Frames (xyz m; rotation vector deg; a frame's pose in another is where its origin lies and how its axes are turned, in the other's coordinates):
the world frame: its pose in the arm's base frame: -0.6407 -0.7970 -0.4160 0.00 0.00 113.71
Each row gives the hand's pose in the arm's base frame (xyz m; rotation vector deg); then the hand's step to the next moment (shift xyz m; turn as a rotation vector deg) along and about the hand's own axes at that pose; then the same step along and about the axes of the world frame.
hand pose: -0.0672 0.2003 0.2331 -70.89 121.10 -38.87
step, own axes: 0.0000 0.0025 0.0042 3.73 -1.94 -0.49
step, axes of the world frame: -0.0001 -0.0016 -0.0046 -3.49 2.26 0.79
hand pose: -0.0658 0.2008 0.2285 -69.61 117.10 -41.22
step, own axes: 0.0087 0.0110 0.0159 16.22 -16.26 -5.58
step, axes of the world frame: -0.0059 -0.0005 -0.0203 -18.44 9.48 11.34
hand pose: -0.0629 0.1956 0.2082 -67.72 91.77 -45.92
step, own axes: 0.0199 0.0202 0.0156 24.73 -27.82 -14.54
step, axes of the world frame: -0.0137 -0.0013 -0.0293 -27.27 19.24 21.97
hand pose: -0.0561 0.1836 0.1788 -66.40 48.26 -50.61
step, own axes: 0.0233 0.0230 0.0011 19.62 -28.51 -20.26
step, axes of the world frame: -0.0210 -0.0059 -0.0245 -22.24 25.07 22.03
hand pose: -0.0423 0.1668 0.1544 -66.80 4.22 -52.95
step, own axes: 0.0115 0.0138 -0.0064 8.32 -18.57 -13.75
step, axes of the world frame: -0.0152 -0.0067 -0.0094 -10.93 18.21 12.33
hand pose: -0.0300 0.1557 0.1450 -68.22 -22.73 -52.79
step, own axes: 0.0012 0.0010 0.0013 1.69 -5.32 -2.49
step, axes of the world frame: 0.0000 -0.0019 0.0007 -1.61 4.69 3.57
